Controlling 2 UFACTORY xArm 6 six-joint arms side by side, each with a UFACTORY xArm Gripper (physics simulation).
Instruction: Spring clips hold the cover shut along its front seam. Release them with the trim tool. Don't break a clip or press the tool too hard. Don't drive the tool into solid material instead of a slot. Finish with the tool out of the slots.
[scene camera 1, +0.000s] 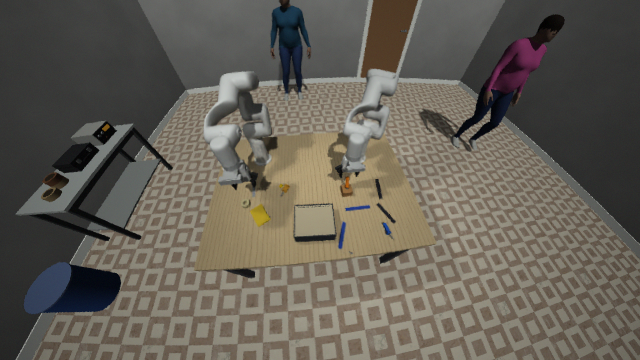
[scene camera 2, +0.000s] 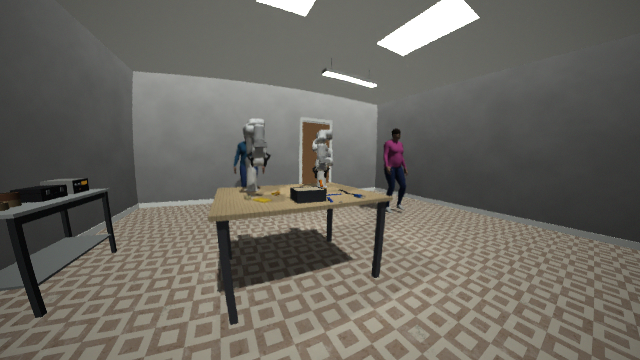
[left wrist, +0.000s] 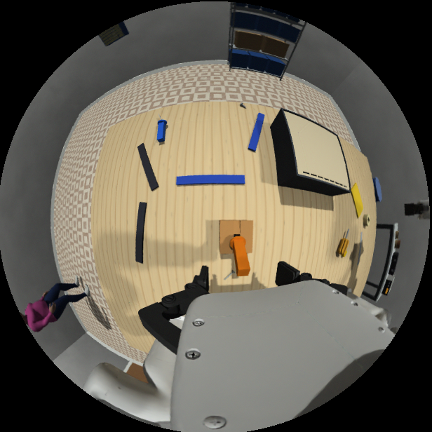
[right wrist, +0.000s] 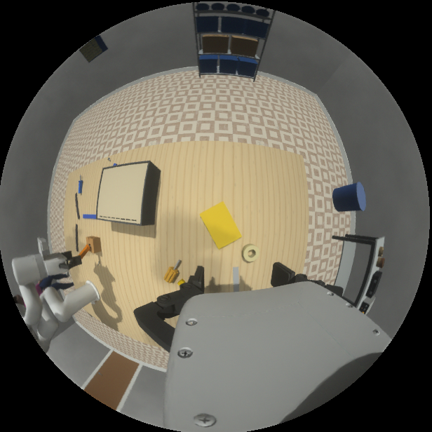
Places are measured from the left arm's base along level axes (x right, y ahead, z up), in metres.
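Pixels of known places: left gripper, fingertip midpoint: (scene camera 1: 348, 175) (scene camera 2: 320, 177); right gripper, fingertip midpoint: (scene camera 1: 245, 186) (scene camera 2: 258, 166); right arm's base, origin of the base link: (scene camera 1: 263, 159) (scene camera 2: 252, 190).
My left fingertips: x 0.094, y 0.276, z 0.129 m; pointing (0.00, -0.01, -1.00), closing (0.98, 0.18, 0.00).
Ahead of a thing's pixels: the offset from my left fingertips to its middle. "*": to the spot under its first point.
The beige cover {dx +0.178, dy +0.269, dz -0.051 m} (scene camera 1: 314, 222) (left wrist: 315, 150) (right wrist: 122, 192) lies on a black box {dx +0.178, dy +0.264, dz -0.087 m} (scene camera 2: 308, 195). A row of dark slots (left wrist: 325, 179) (right wrist: 117, 218) runs along its edge nearest the arms. The clips inside cannot be seen. The trim tool, with an orange handle {* dx -0.001, dy +0.022, dz -0.047 m} (scene camera 1: 347, 183) (scene camera 2: 321, 183) (left wrist: 240, 257) (right wrist: 85, 250), stands tilted in a brown block {* dx +0.001, dy +0.057, dz -0.082 m} (scene camera 1: 346, 191) (left wrist: 226, 229) (right wrist: 94, 244). My left gripper (scene camera 1: 348, 173) (scene camera 2: 321, 172) (left wrist: 244, 275) is open, above and just behind the handle, not gripping it. My right gripper (scene camera 1: 244, 186) (right wrist: 239, 276) is open and empty above the table's left side.
Blue bars {dx -0.072, dy +0.142, dz -0.126 m} (scene camera 1: 357, 208) (left wrist: 256, 132), black bars {dx -0.241, dy +0.165, dz -0.126 m} (scene camera 1: 385, 212) (left wrist: 141, 232) and a blue-handled tool {dx -0.232, dy +0.283, dz -0.116 m} (scene camera 1: 387, 229) (left wrist: 161, 131) lie right of the box. A yellow sheet {dx +0.502, dy +0.230, dz -0.126 m} (scene camera 1: 260, 215) (right wrist: 220, 225), a ring {dx +0.608, dy +0.166, dz -0.116 m} (scene camera 1: 245, 203) (right wrist: 250, 253), a grey strip (right wrist: 236, 278) and yellow-handled tools (right wrist: 171, 274) lie left.
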